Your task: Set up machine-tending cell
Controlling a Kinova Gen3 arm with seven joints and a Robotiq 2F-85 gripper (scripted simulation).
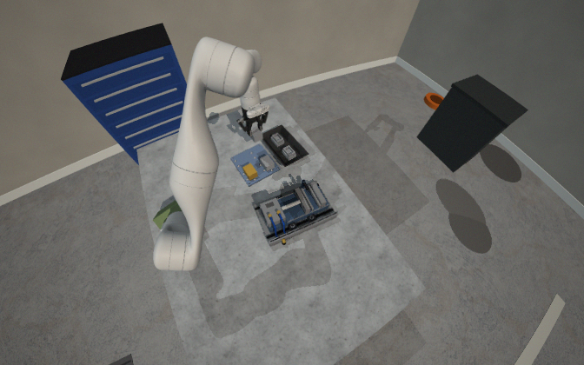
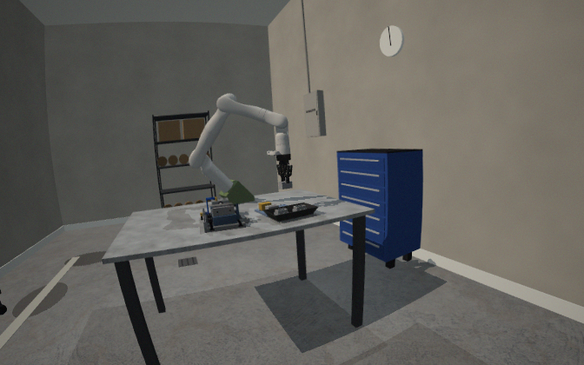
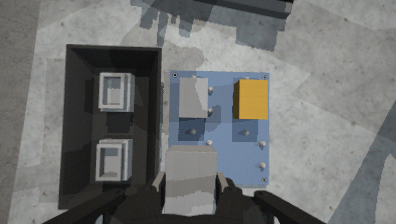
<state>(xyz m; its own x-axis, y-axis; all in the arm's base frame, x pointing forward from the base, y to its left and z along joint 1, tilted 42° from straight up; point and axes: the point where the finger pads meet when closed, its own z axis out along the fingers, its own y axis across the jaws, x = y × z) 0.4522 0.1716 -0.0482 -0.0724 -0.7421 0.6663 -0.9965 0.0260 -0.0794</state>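
My gripper is now 7 cm past the white rod, 34 cm to the left of it and 9 cm above it. Also, from my hand: brass blank: 10 cm behind, 8 cm to the right, 14 cm below; then vise: 5 cm behind, 35 cm to the right, 13 cm below.
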